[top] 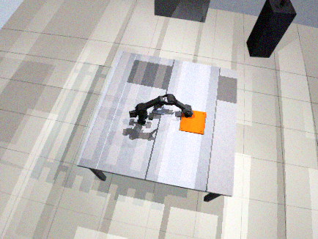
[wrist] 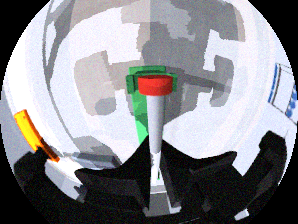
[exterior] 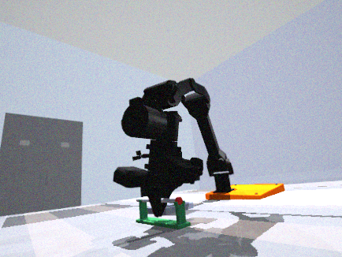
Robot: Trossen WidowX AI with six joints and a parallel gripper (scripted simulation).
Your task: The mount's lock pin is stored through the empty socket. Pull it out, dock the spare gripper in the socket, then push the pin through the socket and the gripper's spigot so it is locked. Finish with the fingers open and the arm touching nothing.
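Right now the green rack is 1 cm to the left of my gripper tip and 1 cm above it. From my gripper tip the other things lie so: spare gripper (14 cm behind, 11 cm above, 8 cm to the right); grey mount (13 cm behind, 8 cm to the right, 4 cm above).
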